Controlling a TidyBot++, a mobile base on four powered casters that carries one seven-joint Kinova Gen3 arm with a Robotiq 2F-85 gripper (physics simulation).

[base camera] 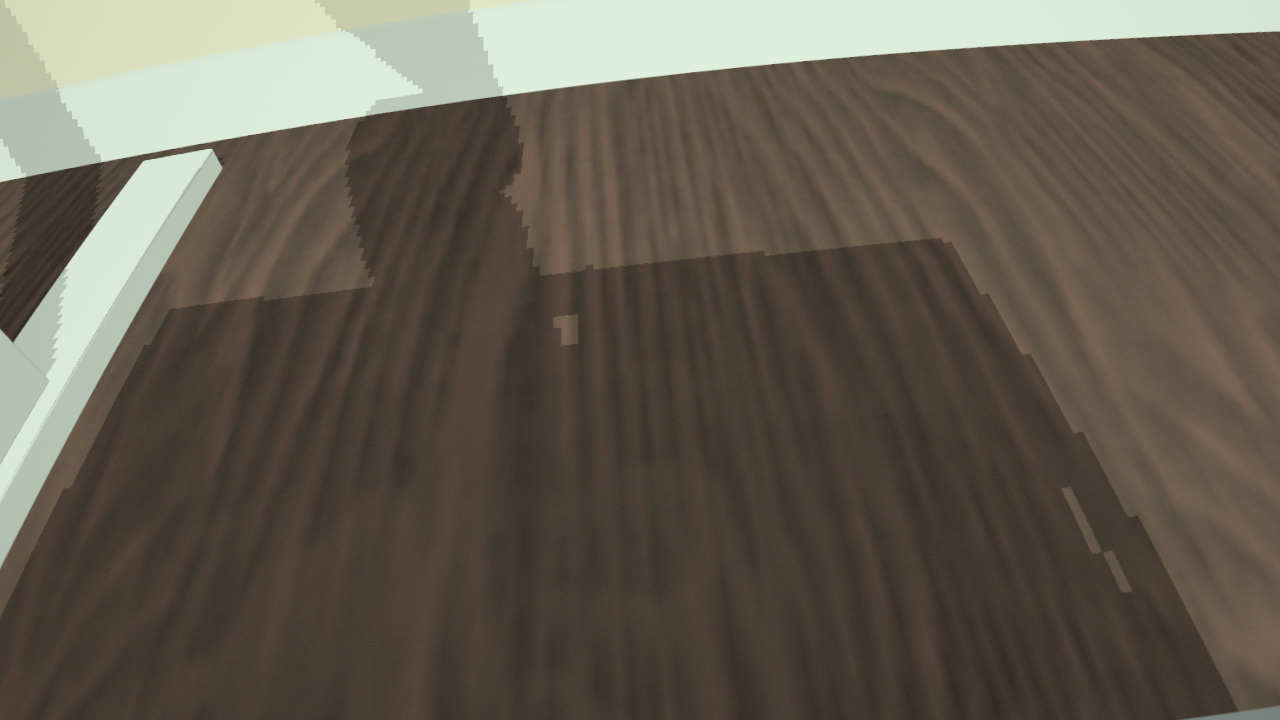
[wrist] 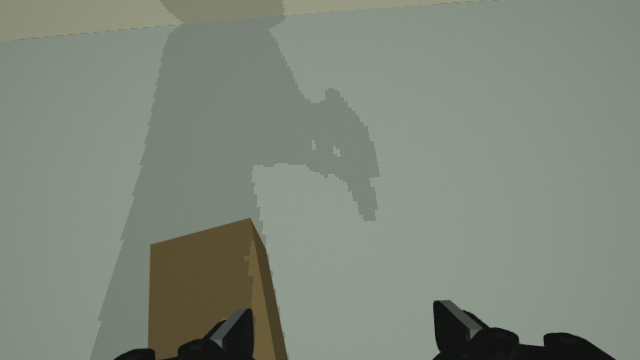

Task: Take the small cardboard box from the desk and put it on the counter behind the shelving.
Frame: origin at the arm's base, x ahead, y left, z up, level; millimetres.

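Seen in the pictures: gripper, fingertip midpoint: (wrist: 342,325).
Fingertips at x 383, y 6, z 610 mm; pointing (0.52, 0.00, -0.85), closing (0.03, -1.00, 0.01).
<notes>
A point is followed by its place in that frame.
The small cardboard box (wrist: 200,285) {x 405, y 82, z 603 mm} stands on the pale grey desk top (wrist: 475,150) {x 534, y -116, z 553 mm} in the lower left of the wrist view. Its lower part is cut off by the view's edge and partly hidden behind the left finger. My gripper (wrist: 342,325) {x 383, y 6, z 610 mm} is open, its two black fingertips wide apart at the bottom of the wrist view. The left fingertip overlaps the box in the picture, and the box lies left of the middle between the fingers. The counter and the shelving do not show in these views.
In the base camera view a pale desk foot bar (base camera: 116,268) lies on the dark wooden floor (base camera: 716,447) {x 347, y -14, z -397 mm} at the left. A pale baseboard (base camera: 805,26) {x 822, y -146, z -360 mm} and wall run along the top. The arm's shadow falls across the desk top. The wall (wrist: 75,15) {x 812, y 379, z 556 mm} stands behind the desk.
</notes>
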